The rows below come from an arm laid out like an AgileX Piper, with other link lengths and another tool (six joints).
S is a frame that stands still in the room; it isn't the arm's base.
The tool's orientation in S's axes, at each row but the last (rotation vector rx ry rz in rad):
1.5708 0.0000 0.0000
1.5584 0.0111 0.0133
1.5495 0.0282 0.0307
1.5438 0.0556 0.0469
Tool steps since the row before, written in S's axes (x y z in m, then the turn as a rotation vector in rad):
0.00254 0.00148 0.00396 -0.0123 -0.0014 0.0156
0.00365 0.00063 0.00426 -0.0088 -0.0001 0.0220
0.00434 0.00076 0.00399 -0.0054 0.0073 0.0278
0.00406 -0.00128 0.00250 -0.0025 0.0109 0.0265
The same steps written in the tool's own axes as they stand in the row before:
0.00254 0.00396 -0.00148 -0.0123 0.0156 0.0014
0.00366 0.00426 -0.00052 -0.0088 0.0220 0.0002
0.00437 0.00400 -0.00051 -0.0051 0.0280 -0.0069
0.00395 0.00248 0.00161 -0.0020 0.0268 -0.0103

